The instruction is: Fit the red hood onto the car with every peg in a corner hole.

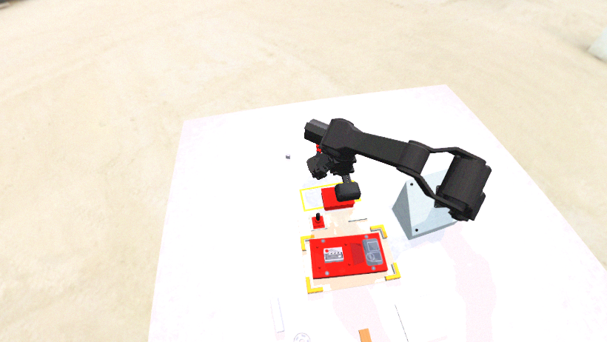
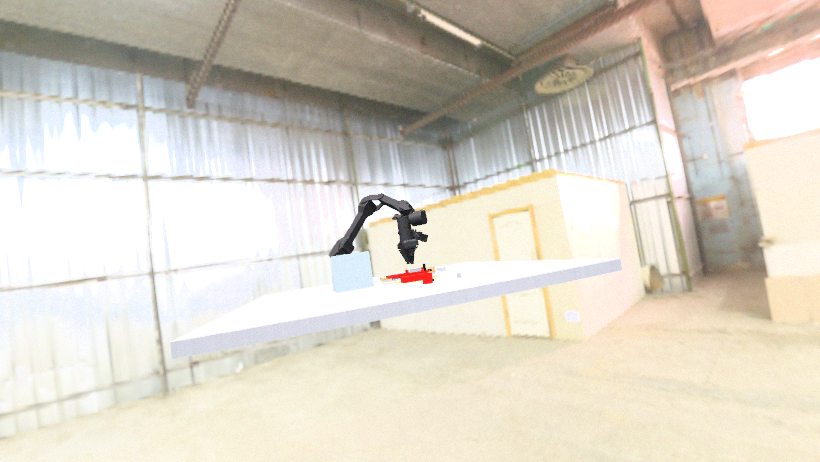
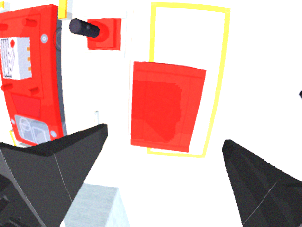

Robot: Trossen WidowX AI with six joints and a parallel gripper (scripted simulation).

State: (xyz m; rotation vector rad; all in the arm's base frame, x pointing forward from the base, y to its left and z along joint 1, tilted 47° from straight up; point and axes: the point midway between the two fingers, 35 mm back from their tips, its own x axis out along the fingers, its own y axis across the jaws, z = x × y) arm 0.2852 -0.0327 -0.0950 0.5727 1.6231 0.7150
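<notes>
My gripper tip is 6 cm above the red hood. From my gripper tip the other things lie so: jig 17 cm to the left, 6 cm below, 1 cm ahead; engine block 19 cm to the left, 5 cm below, 5 cm ahead.
</notes>
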